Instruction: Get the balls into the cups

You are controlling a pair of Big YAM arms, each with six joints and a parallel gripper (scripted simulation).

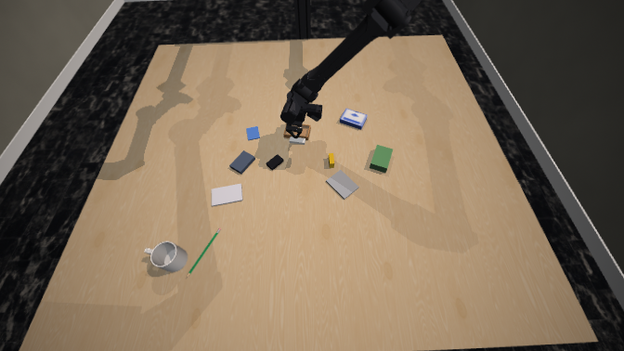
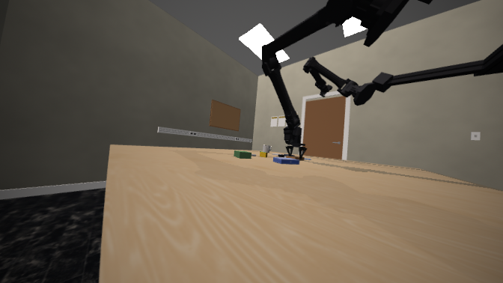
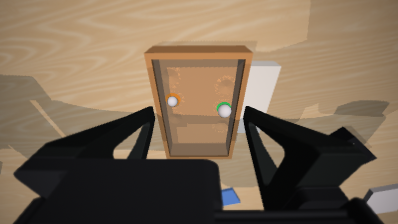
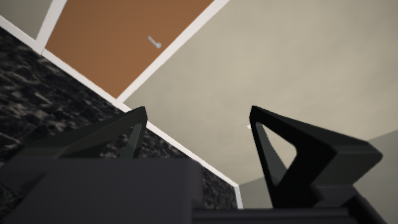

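Now: left hand 20 mm above the covered wooden puzzle. Also, from my left hand: black block 150 mm ahead, 110 mm to the right, 10 mm below; then white block 50 mm ahead, 10 mm to the right, 20 mm below; then yellow block 180 mm ahead, 120 mm to the left, 10 mm below.
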